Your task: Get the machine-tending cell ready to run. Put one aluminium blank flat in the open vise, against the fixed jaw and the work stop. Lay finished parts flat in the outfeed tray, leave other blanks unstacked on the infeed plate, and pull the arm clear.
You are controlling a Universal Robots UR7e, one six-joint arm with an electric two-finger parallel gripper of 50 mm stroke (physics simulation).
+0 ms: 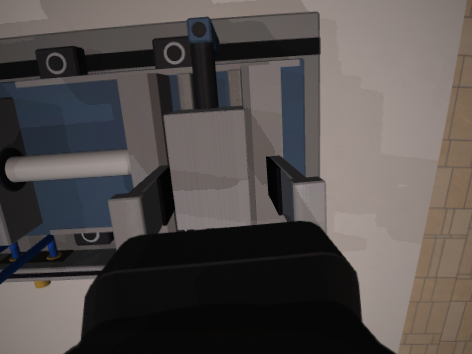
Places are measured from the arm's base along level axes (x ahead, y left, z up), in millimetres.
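Pixels of known places: gripper, fingertip midpoint: (221, 180).
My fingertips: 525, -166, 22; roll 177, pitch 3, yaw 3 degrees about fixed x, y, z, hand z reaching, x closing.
Ahead of a thing's pixels: the offset from my fingertips to its middle, as dx, dy, dz. "pt": to the spot under its first point.
The aluminium blank @(-5, +8, -4) (209, 167) lies flat in the vise @(-76, +1, -53) (77, 107), between the left jaw (137, 115) and the right jaw (266, 95). Its right edge is at or very close to the right jaw; a dark strip shows between its far left side and the left jaw. Its far end meets the tip of the black work stop rod @(-8, +55, -12) (204, 75), as far as this angle shows. My gripper (221, 180) is open, one finger on each side of the blank's near part, with visible space at the right finger. The blank's near end is hidden by the gripper body. The outfeed tray and infeed plate do not show.
The work stop's blue block @(pt -8, +77, -3) (199, 30) rises at the far side. Black clamps (59, 62) (173, 53) stand along the far edge of the vise. A pale screw rod @(-94, +5, -24) (70, 166) runs to the left jaw. Blue fittings @(pt -149, -75, -68) (52, 247) are at the lower left. Tiled floor (447, 200) shows at right.
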